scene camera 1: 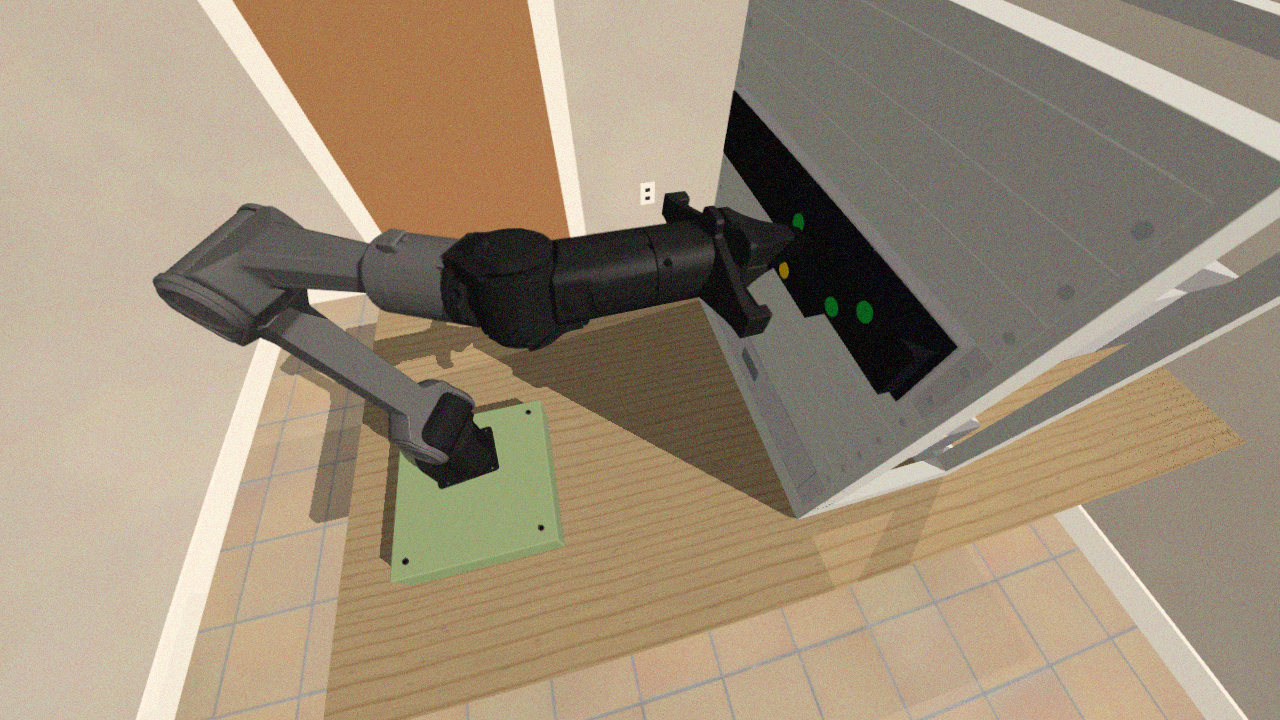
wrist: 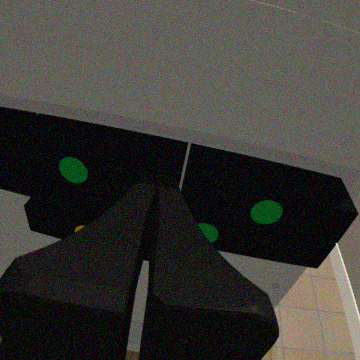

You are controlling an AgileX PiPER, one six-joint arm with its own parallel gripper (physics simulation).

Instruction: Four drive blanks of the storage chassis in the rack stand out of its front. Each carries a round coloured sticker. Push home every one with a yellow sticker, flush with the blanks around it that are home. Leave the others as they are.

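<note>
The grey storage chassis (scene camera 1: 836,385) (wrist: 200,75) has a black row of drive blanks. A yellow sticker (scene camera 1: 784,269) (wrist: 79,228) sits low on a blank; the left finger partly covers it in the wrist view. One green sticker (scene camera 1: 798,221) (wrist: 73,170) is above it. A second green sticker (scene camera 1: 831,306) (wrist: 208,232), partly behind the right finger in the wrist view, and a third green sticker (scene camera 1: 864,311) (wrist: 266,212) are farther right. My gripper (scene camera 1: 793,234) (wrist: 155,194) is shut and empty. Its tips are at the black fronts, right of the yellow sticker in the wrist view; contact cannot be told.
The arm's base stands on a green plate (scene camera 1: 483,537) on the wooden table top (scene camera 1: 644,537). White rack rails (scene camera 1: 1020,407) run beside the chassis. The chassis's grey lower front lies below the blanks. A brown door (scene camera 1: 429,107) and a wall socket (scene camera 1: 647,193) are behind.
</note>
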